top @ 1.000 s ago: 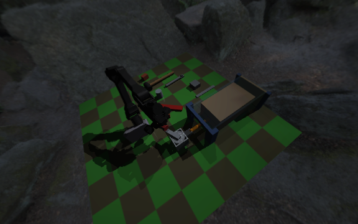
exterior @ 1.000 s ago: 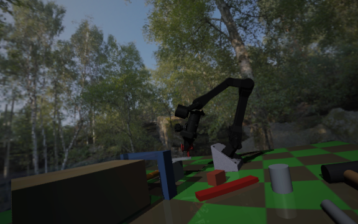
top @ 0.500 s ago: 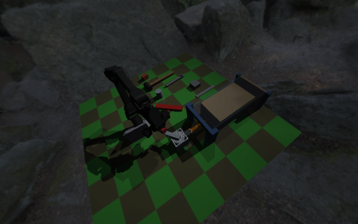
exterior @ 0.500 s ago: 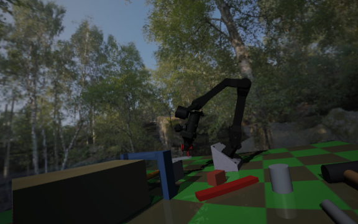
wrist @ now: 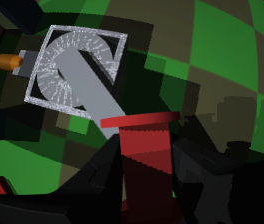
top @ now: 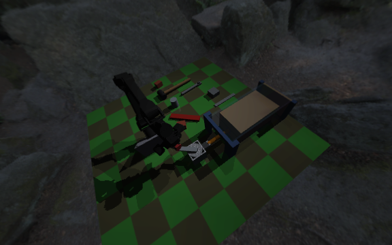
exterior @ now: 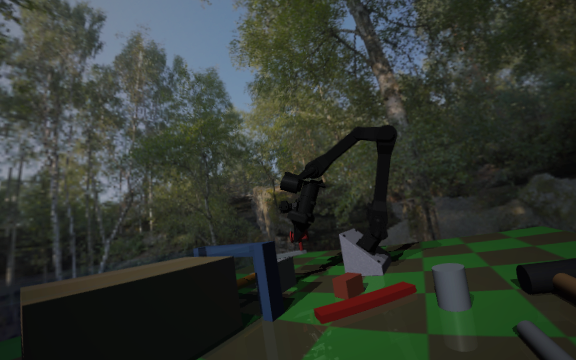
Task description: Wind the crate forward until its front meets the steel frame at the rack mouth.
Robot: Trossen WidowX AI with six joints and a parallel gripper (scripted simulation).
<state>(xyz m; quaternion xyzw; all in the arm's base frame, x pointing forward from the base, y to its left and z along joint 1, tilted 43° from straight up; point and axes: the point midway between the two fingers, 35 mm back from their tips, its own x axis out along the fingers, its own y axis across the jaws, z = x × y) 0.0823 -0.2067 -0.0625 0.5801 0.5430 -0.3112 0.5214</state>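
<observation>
Right now my gripper tip is 20 mm short of the winch handle, 10 mm to the left of it and 30 mm above it. The rest, counted from my gripper tip: winch (60 mm ahead, 60 mm to the right, 100 mm below); then blue steel frame (230 mm ahead, 60 mm to the right, 30 mm below); then red grip (10 mm to the left).
</observation>
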